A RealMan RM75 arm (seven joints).
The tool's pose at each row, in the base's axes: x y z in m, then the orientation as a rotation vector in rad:
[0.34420, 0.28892, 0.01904, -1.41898, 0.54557, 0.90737]
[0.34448, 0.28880, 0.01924, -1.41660, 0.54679, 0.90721]
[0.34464, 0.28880, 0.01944, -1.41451, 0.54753, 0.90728]
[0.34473, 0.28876, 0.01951, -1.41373, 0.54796, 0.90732]
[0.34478, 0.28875, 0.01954, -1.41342, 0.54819, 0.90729]
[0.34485, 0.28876, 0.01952, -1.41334, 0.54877, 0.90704]
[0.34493, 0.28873, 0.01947, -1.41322, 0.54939, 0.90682]
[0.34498, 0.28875, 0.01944, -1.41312, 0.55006, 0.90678]
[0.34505, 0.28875, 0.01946, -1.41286, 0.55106, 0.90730]
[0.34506, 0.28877, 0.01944, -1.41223, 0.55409, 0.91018]
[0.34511, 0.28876, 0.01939, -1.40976, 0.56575, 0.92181]
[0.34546, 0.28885, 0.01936, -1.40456, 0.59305, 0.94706]
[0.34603, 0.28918, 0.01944, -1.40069, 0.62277, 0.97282]
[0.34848, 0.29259, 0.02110, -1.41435, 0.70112, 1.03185]
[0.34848, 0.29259, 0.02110, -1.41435, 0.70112, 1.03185]
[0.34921, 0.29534, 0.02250, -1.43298, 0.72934, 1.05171]
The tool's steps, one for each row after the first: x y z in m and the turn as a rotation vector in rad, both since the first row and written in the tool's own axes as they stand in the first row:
[-0.00002, -0.00033, -0.00015, 0.00235, -0.00029, 0.00070]
[-0.00009, -0.00058, -0.00015, 0.00425, -0.00083, 0.00126]
[-0.00010, -0.00069, -0.00020, 0.00500, -0.00095, 0.00157]
[-0.00010, -0.00075, -0.00022, 0.00532, -0.00094, 0.00170]
[-0.00004, -0.00079, -0.00022, 0.00562, -0.00051, 0.00189]
[0.00004, -0.00082, -0.00027, 0.00596, -0.00009, 0.00212]
[0.00009, -0.00085, -0.00027, 0.00622, 0.00028, 0.00251]
[0.00012, -0.00091, -0.00028, 0.00647, 0.00051, 0.00348]
[0.00014, -0.00091, -0.00026, 0.00658, 0.00067, 0.00729]
[0.00021, -0.00092, -0.00029, 0.00679, 0.00102, 0.02231]
[0.00045, -0.00119, -0.00027, 0.00735, 0.00312, 0.05616]
[0.00078, -0.00172, -0.00005, 0.00682, 0.00714, 0.09178]
[0.00157, -0.00496, 0.00300, -0.01223, 0.03294, 0.17865]
[0.00157, -0.00496, 0.00300, -0.01223, 0.03294, 0.17865]
[0.00144, -0.00661, 0.00571, -0.03029, 0.04903, 0.20827]

